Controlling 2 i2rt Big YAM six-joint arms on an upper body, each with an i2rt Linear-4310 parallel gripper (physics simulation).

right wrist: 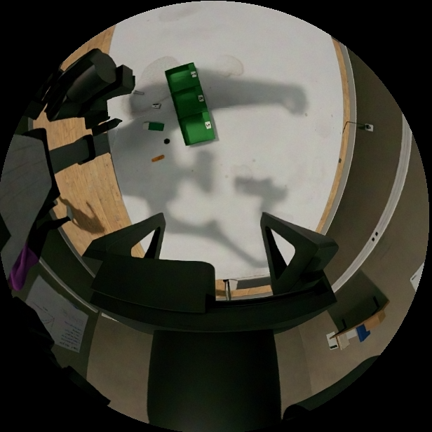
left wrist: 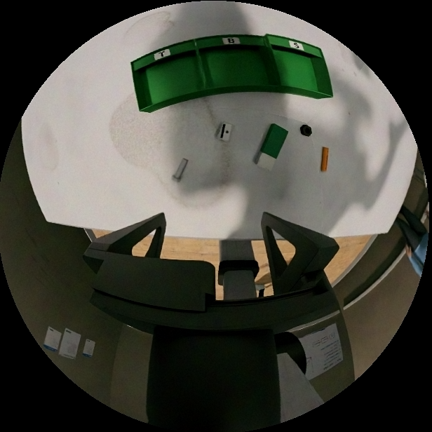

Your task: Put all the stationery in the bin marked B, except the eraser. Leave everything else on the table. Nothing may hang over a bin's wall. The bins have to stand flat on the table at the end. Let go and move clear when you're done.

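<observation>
A green bin block with three joined compartments marked T, B and S stands on the table; the middle one is bin B [left wrist: 235, 67] [right wrist: 190, 101]. In front lie a metal sharpener [left wrist: 226, 131] [right wrist: 156, 106], a green and white eraser [left wrist: 274, 142] [right wrist: 155, 126], a small black nut-like piece [left wrist: 306, 130] [right wrist: 167, 141], an orange stick-like piece [left wrist: 325, 159] [right wrist: 158, 158] and a grey bolt-like piece [left wrist: 181, 170] [right wrist: 139, 92]. My left gripper [left wrist: 213, 217] is open and empty, on the near side of these things. My right gripper [right wrist: 212, 217] is open and empty, away from them.
The bins stand on the white table [left wrist: 75, 150] [right wrist: 300, 160]. Compartment T [left wrist: 172, 79] [right wrist: 182, 77] and compartment S [left wrist: 296, 69] [right wrist: 197, 129] flank B. The left arm [right wrist: 95, 82] shows at the upper left of the right wrist view, close to the bolt-like piece.
</observation>
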